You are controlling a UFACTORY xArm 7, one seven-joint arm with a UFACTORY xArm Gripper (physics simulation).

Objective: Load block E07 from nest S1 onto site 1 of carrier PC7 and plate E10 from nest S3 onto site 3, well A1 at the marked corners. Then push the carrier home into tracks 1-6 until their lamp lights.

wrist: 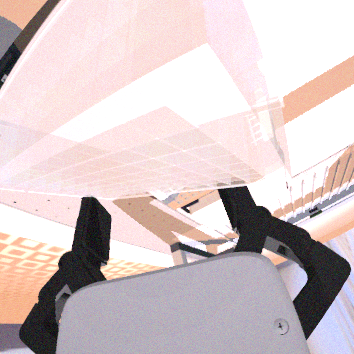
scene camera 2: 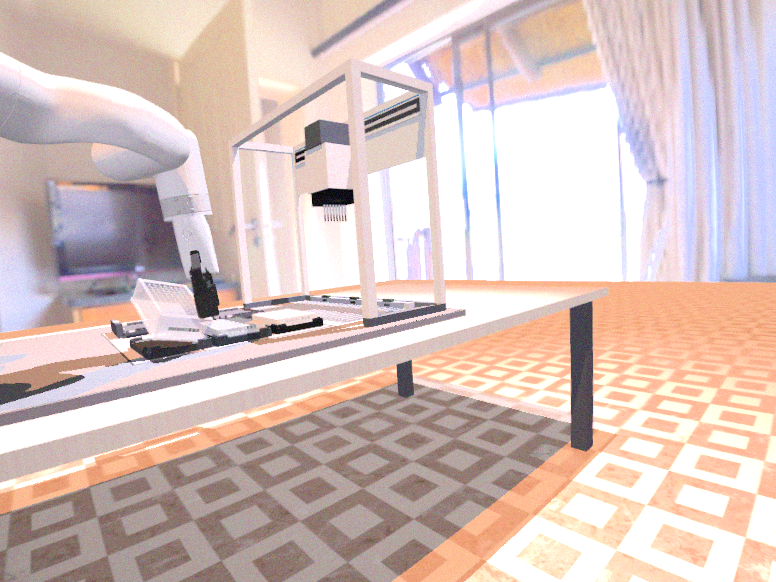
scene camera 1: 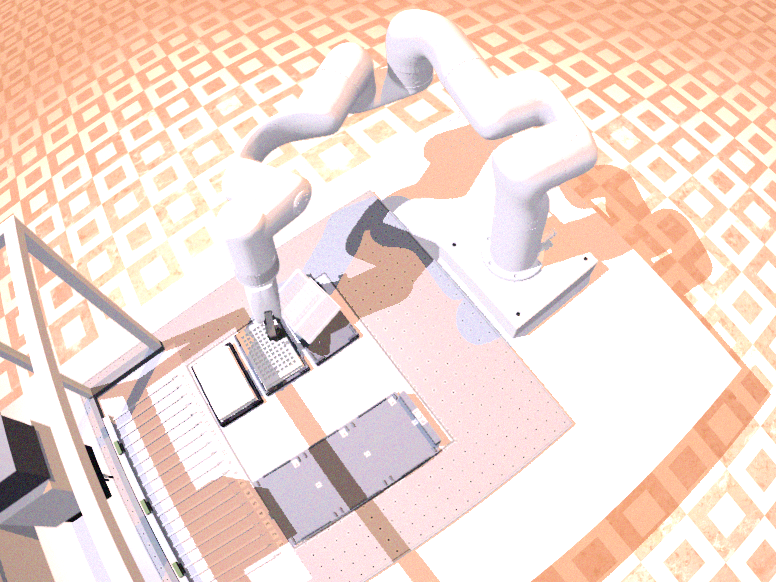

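Pixels of known places: gripper, between the fingertips: (wrist: 157, 189) (scene camera 2: 210, 311) (scene camera 1: 274, 316); arm's base, origin of its link: (scene camera 1: 513, 253).
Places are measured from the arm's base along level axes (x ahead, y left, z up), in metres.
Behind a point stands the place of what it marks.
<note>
A clear well plate (scene camera 1: 305, 305) {x 0.400, y -0.066, z 0.055 m} (scene camera 2: 164, 303) {x 0.392, y -0.114, z 0.042 m} is tipped up on one edge over the right-hand dark nest (scene camera 1: 338, 343) {x 0.376, y -0.007, z -0.025 m}; it leans away from the middle nest. In the wrist view the plate (wrist: 140, 147) {x 0.382, y -0.066, z 0.066 m} fills the upper half, slanted just past the fingertips. My gripper (scene camera 1: 271, 325) {x 0.462, y -0.094, z 0.018 m} (scene camera 2: 203, 299) {x 0.462, y -0.094, z 0.018 m} (wrist: 157, 189) {x 0.462, y -0.094, z 0.018 m} is open and empty, low between the tipped plate and the perforated rack (scene camera 1: 276, 359) {x 0.494, y -0.027, z -0.011 m} in the middle nest. A white block (scene camera 1: 224, 381) {x 0.605, y -0.033, z -0.011 m} lies flat in the left nest. The grey carrier (scene camera 1: 375, 446) {x 0.403, y 0.198, z -0.026 m} lies in front of the nests with nothing on it.
A slotted track deck (scene camera 1: 169, 419) {x 0.752, y -0.023, z -0.036 m} with small green lamps (scene camera 1: 119, 447) {x 0.874, y -0.006, z -0.016 m} runs along the left. A white gantry frame (scene camera 2: 355, 187) {x 0.715, y -0.178, z 0.216 m} with a pipette head (scene camera 2: 328, 164) {x 0.785, y 0.067, z 0.313 m} stands over it. The arm's base plate (scene camera 1: 532, 300) {x 0.024, y 0.104, z 0.002 m} is at the right of the table (scene camera 2: 501, 301) {x 1.158, y -0.110, z -0.050 m}.
</note>
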